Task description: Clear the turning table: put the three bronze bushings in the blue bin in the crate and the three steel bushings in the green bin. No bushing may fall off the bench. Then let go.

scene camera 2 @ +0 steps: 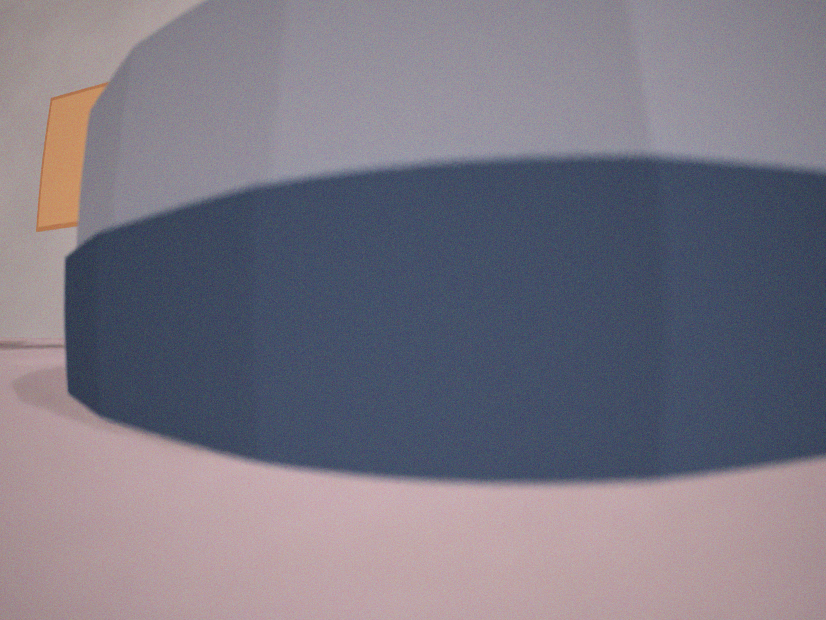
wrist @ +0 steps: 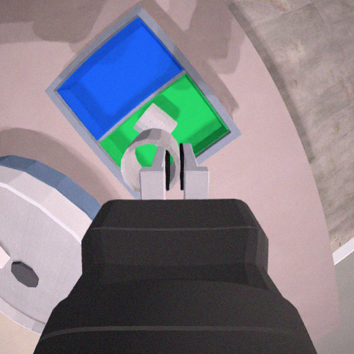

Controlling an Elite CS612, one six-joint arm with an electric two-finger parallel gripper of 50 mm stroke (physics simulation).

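My gripper (wrist: 174, 157) is shut on the wall of a steel bushing (wrist: 131, 162). The bushing hangs upright to the left of the fingers, above the near part of the green bin (wrist: 192, 112) in the wrist view. Another steel bushing (wrist: 155, 119) lies on its side in the green bin, near the divider. The blue bin (wrist: 120, 70) fills the other half of the crate (wrist: 55, 93), and its floor shows bare. Part of the turning table (wrist: 45, 235) (scene camera 2: 433, 313) shows at the lower left of the wrist view and large in scene camera 2. No bronze bushings show in either view.
The crate stands on the pinkish bench (wrist: 270, 165) (scene camera 2: 400, 547), whose curved edge runs down the right of the wrist view, with the grey floor (wrist: 320, 100) beyond. An orange panel (scene camera 2: 63, 156) is on the wall behind in scene camera 2.
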